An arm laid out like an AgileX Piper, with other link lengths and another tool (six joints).
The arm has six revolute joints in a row. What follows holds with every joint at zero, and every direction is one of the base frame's.
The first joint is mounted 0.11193 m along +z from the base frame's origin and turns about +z.
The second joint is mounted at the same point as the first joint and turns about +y.
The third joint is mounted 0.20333 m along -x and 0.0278 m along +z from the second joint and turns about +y.
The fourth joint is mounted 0.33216 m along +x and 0.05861 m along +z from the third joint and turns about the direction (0.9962, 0, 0.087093).
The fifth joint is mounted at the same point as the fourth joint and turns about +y.
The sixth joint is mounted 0.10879 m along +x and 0.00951 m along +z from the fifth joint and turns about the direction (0.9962, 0, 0.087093).
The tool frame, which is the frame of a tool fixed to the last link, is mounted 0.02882 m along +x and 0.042 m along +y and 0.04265 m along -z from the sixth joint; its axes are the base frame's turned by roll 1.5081, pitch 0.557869 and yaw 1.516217 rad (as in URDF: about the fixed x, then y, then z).
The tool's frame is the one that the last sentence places.
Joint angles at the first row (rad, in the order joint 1, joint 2, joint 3, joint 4, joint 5, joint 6):
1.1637, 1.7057, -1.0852, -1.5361, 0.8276, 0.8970
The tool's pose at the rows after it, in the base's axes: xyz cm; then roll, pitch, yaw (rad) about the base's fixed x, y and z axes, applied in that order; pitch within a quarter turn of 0, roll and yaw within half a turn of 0:
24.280 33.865 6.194 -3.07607 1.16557 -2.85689
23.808 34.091 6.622 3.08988 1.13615 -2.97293
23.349 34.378 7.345 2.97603 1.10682 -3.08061
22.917 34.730 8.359 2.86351 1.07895 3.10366
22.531 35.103 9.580 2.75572 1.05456 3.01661
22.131 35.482 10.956 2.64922 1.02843 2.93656
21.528 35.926 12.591 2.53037 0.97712 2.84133
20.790 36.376 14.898 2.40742 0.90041 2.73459
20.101 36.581 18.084 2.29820 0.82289 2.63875
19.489 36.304 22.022 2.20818 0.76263 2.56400
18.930 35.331 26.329 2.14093 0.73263 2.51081
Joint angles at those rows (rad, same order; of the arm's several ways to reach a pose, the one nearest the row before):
1.1636, 1.6915, -1.0852, -1.4865, 0.8128, 0.8934
1.1636, 1.6699, -1.0852, -1.4344, 0.7955, 0.8901
1.1637, 1.6423, -1.0852, -1.3854, 0.7769, 0.8868
1.1636, 1.6093, -1.0852, -1.3426, 0.7555, 0.8847
1.1637, 1.5732, -1.0848, -1.3095, 0.7319, 0.8849
1.1637, 1.5344, -1.0841, -1.2791, 0.7054, 0.8858
1.1637, 1.4910, -1.0875, -1.2242, 0.6791, 0.8863
1.1637, 1.4400, -1.1013, -1.1418, 0.6635, 0.8823
1.1637, 1.3808, -1.1284, -1.0522, 0.6664, 0.8636
1.1637, 1.3170, -1.1708, -0.9658, 0.6893, 0.8197
1.1637, 1.2535, -1.2272, -0.8903, 0.7347, 0.7460

